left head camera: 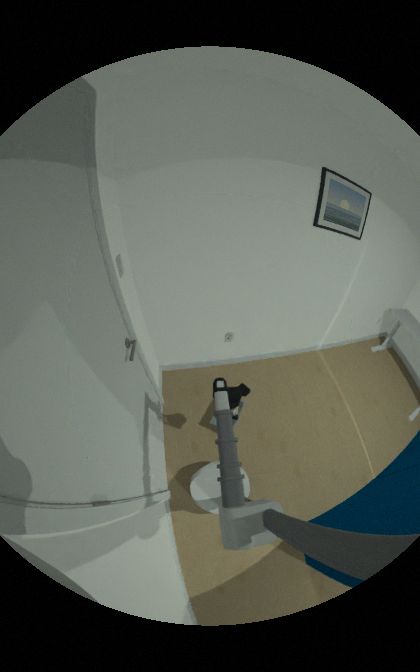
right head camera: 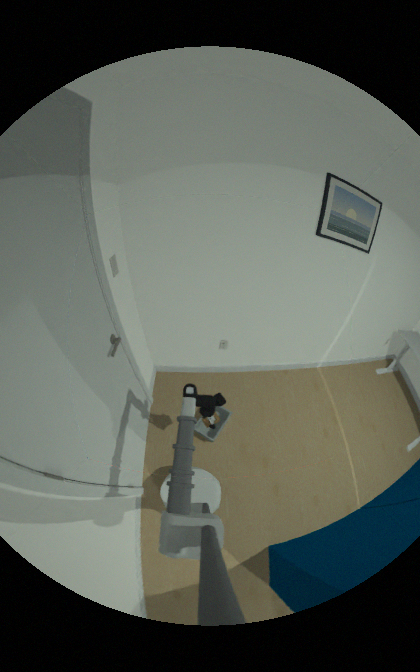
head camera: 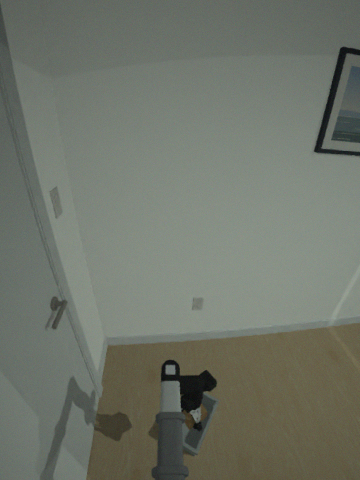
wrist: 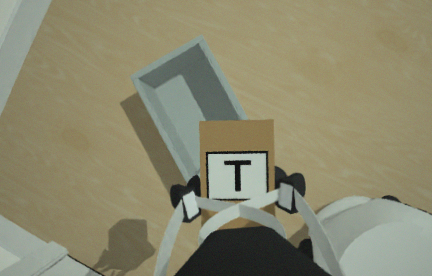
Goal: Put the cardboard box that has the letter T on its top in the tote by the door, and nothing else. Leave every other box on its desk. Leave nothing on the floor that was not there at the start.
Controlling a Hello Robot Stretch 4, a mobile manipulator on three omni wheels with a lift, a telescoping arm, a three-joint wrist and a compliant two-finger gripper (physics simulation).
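Frame: origin at the robot's base, x ahead, y left, z up, level; metres.
Where they show: gripper, between the fingertips: (head camera: 190, 418) (wrist: 236, 186).
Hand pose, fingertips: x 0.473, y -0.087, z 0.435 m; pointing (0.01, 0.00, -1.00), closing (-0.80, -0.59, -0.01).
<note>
Each offset is from my fingertips to the centre of the thing.
The cardboard box @(dy -0.015, dx +0.009, dz +0.019 m) (head camera: 188, 419) (wrist: 237, 135) has a black T on a white label on its top. My gripper (wrist: 236, 186) (right head camera: 212, 421) is shut on it, with a finger on each side, and the T faces the wrist camera. The grey tote @(dy -0.042, dx +0.133, dz -0.402 m) (wrist: 225, 82) (head camera: 191, 449) (right head camera: 224, 419) stands on the floor near the door. In the wrist view the box is above the floor and covers the tote's lower right end; the rest of the tote's inside shows empty. In the head view the arm and wrist hide part of the tote and box. The exact height of the box over the rim is unclear.
The door (head camera: 30, 250) (left head camera: 55, 350) and its wall stand close on the left. My round white base (left head camera: 204, 487) (right head camera: 207, 485) is near the tote. A large blue surface (left head camera: 380, 505) (right head camera: 330, 540) is at the lower right, and a white desk (left head camera: 407, 340) at the far right.
</note>
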